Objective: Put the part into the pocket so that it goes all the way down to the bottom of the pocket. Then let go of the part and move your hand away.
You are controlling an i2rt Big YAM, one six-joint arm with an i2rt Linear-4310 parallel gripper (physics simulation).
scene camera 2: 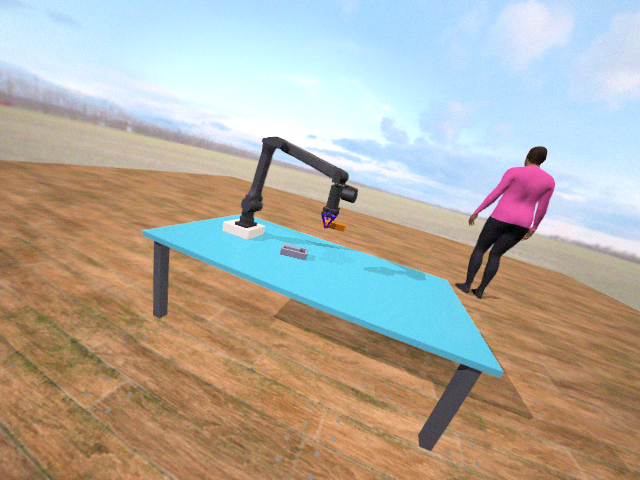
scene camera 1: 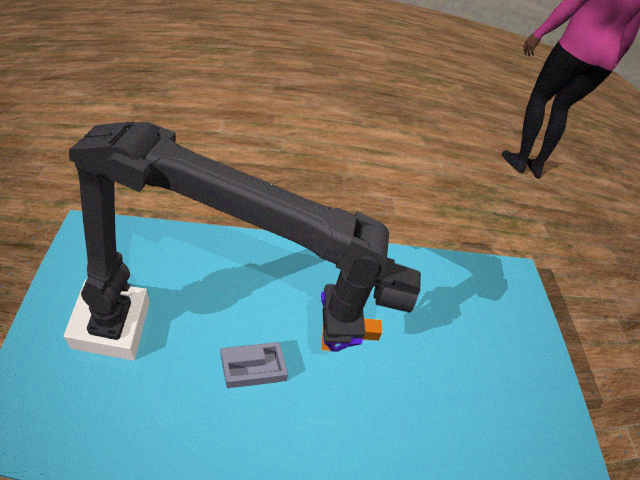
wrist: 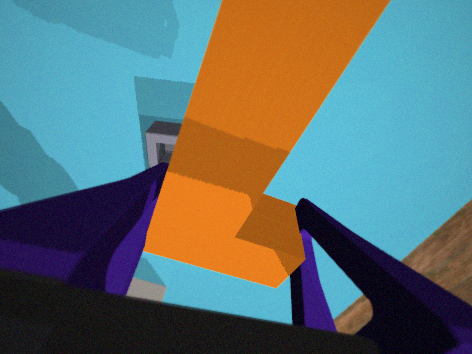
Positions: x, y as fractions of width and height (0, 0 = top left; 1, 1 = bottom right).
Scene:
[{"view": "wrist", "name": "gripper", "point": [0.49, 0.54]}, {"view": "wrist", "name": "orange L-shaped part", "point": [0.56, 0.22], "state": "held by the gripper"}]

